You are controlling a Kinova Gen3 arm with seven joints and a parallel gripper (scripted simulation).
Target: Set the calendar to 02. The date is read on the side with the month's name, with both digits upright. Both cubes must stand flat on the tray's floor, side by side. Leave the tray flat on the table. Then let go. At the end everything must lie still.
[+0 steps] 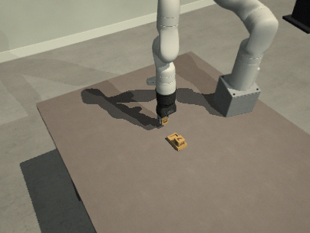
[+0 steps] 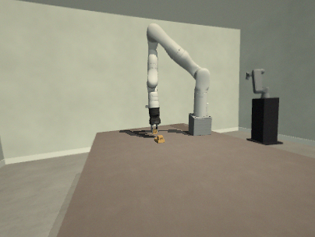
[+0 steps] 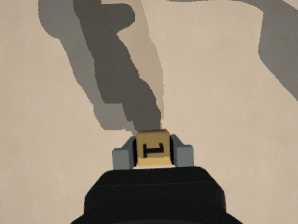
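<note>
Right now my hand is 11 cm to the right of the tray, 5 cm above it and 2 cm past it. The rest, counted from my hand: orange cube: 1 cm below.
</note>
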